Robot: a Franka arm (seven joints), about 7 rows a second.
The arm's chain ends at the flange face. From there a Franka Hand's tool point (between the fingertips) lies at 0.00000 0.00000 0.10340 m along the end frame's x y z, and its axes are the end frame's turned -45 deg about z.
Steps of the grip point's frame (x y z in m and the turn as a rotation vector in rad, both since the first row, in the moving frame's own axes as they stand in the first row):
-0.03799 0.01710 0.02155 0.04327 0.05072 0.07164
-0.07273 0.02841 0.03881 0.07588 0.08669 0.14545
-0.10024 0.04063 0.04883 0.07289 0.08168 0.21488
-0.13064 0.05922 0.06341 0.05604 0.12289 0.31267
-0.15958 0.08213 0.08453 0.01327 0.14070 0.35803
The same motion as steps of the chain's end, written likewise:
-0.01556 0.04580 0.02178 0.06646 0.00527 0.07164
-0.03299 0.08328 0.03949 0.11495 0.00764 0.14545
-0.04400 0.11073 0.04945 0.10930 0.00622 0.21488
-0.05732 0.14633 0.06434 0.12652 0.04727 0.31267
-0.06584 0.18025 0.08555 0.10887 0.09011 0.35803

